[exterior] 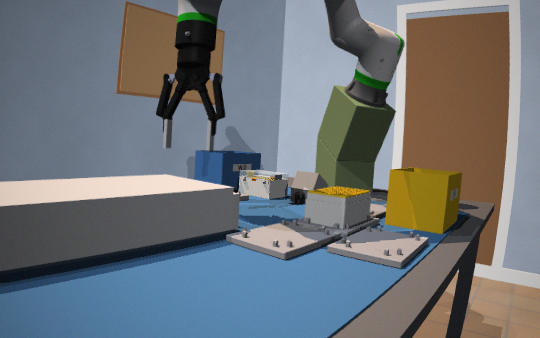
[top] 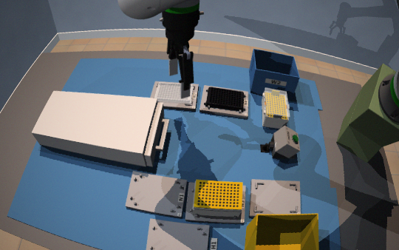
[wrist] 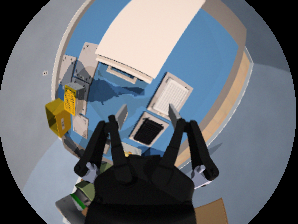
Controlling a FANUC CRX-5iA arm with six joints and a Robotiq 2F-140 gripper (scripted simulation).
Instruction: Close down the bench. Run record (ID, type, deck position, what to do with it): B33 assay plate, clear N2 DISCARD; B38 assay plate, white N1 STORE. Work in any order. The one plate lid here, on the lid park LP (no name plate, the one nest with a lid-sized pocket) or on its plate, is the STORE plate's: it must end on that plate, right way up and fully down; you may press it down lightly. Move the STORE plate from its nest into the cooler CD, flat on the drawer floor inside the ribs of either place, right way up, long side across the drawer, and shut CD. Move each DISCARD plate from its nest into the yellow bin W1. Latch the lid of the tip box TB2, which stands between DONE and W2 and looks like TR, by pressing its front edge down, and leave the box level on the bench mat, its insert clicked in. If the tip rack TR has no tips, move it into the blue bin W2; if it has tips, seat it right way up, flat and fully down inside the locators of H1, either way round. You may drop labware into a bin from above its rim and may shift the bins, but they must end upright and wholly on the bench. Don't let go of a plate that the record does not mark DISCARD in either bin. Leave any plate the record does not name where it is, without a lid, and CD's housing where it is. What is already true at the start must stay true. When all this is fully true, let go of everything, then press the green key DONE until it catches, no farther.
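Right now my hand is 2 cm short of the clear plate, 8 cm to the left of it and 14 cm above it. Also, from my hand: cooler CD 24 cm ahead, 9 cm to the left, 13 cm below; cooler drawer 19 cm ahead, 9 cm to the left, 13 cm below; black plate 16 cm behind, 6 cm to the right, 14 cm below.
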